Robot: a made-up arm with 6 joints.
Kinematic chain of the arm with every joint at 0, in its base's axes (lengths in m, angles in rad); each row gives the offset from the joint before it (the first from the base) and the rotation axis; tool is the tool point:
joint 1: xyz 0 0 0.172 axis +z
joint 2: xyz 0 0.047 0 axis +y
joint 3: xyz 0 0 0.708 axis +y
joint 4: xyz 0 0 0.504 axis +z
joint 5: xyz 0 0 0 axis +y
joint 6: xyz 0 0 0.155 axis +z
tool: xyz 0 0 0
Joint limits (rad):
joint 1: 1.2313..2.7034
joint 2: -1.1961..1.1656
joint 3: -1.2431..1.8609
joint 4: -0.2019..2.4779
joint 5: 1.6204..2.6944
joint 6: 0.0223..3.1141
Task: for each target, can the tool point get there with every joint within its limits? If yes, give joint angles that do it. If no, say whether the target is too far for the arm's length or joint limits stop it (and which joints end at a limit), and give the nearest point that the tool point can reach.
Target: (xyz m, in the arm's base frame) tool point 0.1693 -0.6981 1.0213
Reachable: yes | joints 1.9146 -0.5516 -0.6765 0.2430 2.2543 2.7398
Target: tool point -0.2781 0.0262 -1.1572
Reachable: no: joint limits stop it (at a limit: joint 1, joint 2, joint 3, joint 5) | nearest point -0.5274 0.1811 -0.0597 | short by 1.136 m
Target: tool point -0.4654 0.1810 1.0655
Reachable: yes | joints 2.5230 0.0420 0.8684 0.5200 1.7720 0.8090
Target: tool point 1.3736 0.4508 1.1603
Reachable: no: too far | nearest point 0.8032 -0.3940 1.0119 | short by 1.030 m
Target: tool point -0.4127 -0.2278 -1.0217
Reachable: no: joint limits stop it (at a limit: joint 1, joint 2, joint 3, joint 5) | nearest point -0.5769 0.1284 -0.0571 | short by 1.041 m
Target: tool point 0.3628 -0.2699 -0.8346
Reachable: no: joint limits stop it (at a limit: joint 2, joint 3, joint 4, joint 5) | nearest point 0.7203 -0.5359 -0.0265 | short by 0.923 m
